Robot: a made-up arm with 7 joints.
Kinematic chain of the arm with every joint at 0, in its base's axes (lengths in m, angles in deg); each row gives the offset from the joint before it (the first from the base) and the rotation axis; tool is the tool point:
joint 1: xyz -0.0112 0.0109 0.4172 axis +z
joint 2: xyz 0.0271 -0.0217 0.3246 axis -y
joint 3: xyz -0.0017 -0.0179 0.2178 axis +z
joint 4: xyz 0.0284 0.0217 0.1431 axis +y
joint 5: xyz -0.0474 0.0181 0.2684 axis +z
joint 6: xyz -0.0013 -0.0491 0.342 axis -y
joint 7: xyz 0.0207 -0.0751 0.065 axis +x
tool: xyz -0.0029 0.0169 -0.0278
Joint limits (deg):
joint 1: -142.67..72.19
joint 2: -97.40..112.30
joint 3: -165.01..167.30
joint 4: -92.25..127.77
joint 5: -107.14..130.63
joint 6: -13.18..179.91
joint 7: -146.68..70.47
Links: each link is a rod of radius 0.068 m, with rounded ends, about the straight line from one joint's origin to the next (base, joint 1, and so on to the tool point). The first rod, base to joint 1, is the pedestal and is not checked.
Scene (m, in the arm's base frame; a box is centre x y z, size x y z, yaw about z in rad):
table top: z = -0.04
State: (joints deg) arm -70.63 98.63 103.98 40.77 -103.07 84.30 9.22
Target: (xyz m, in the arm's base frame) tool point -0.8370 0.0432 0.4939
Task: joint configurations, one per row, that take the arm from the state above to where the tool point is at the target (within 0.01 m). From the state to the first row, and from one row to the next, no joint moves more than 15 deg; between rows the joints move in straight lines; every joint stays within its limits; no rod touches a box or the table.
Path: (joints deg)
1: -67.27 100.08 102.88 27.95 -102.22 86.30 9.05
2: -63.91 101.52 101.79 15.13 -101.37 88.30 8.89
3: -60.55 102.97 100.69 2.30 -100.52 90.30 8.72
4: -57.19 104.41 99.60 -10.52 -99.66 92.30 8.55
5: -53.83 105.86 98.50 -23.34 -98.81 94.31 8.39
6: -50.47 107.30 97.41 -36.16 -97.96 96.31 8.22
7: -47.11 108.75 96.31 -48.98 -97.11 98.31 8.05

